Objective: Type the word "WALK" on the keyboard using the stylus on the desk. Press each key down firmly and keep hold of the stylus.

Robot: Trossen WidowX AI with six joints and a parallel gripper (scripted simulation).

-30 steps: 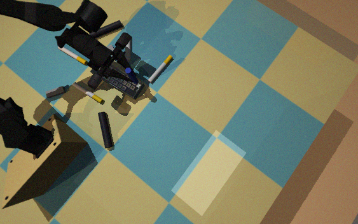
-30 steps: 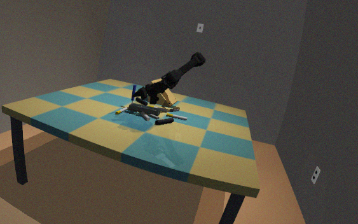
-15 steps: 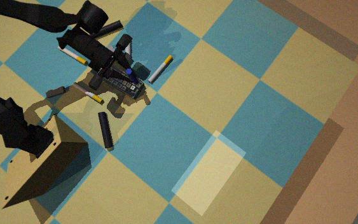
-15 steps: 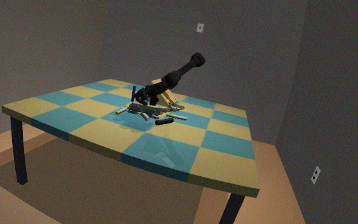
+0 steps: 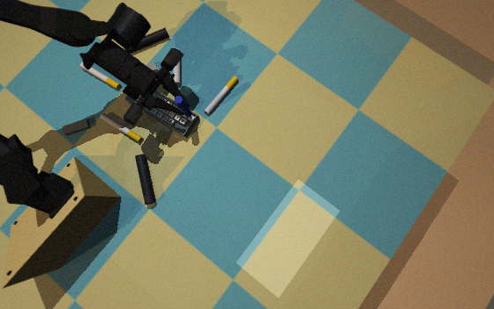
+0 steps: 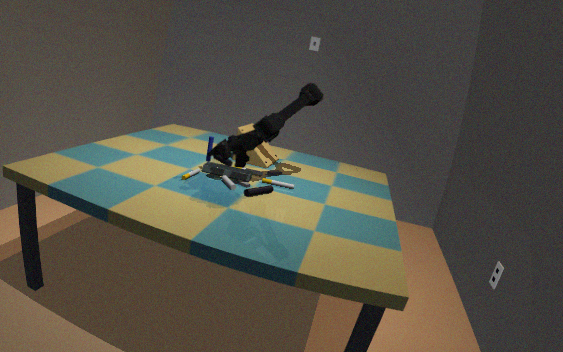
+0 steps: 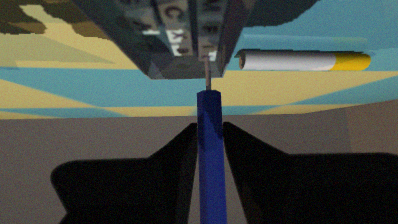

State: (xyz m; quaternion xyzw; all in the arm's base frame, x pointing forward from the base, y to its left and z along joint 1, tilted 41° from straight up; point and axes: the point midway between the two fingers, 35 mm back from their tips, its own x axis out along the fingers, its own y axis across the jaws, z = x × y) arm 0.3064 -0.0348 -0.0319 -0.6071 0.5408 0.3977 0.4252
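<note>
My gripper tip is 90 mm short of the white cylinder, 120 mm to the right of it and 60 mm above it. From my gripper tip the other things lie so: small grey block 190 mm behind, 220 mm to the left, 60 mm below; stylus 10 mm below.
</note>
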